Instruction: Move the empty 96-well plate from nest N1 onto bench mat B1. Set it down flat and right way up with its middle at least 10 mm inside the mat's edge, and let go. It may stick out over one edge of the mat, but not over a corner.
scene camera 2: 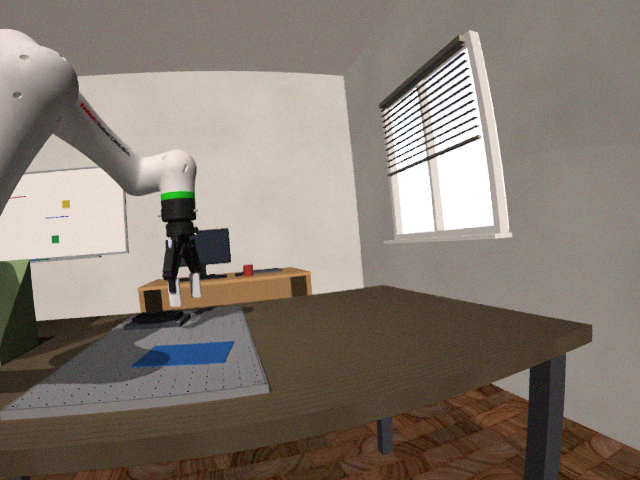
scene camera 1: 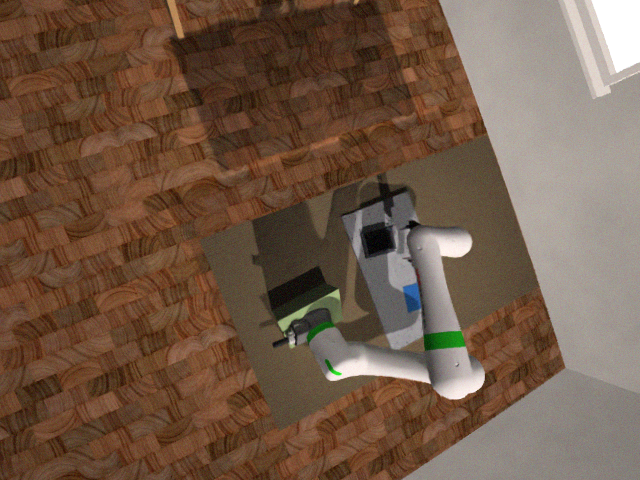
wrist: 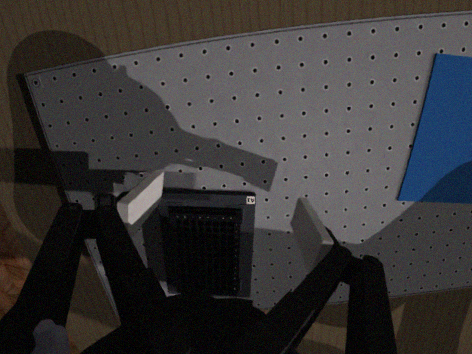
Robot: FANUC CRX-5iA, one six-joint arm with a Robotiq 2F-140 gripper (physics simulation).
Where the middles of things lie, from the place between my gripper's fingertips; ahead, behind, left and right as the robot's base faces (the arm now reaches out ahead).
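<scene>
My gripper: 4 cm above the black 96-well plate [wrist: 206,240], 10 cm past it, 4 cm to the right of it. Blue bench mat [scene camera 2: 202,353]: 6 cm below my hand, 5 cm ahead of it, 28 cm to the right of it. Dark grey nest [wrist: 192,198]: 6 cm below my hand, 10 cm behind it, 4 cm to the left of it.
</scene>
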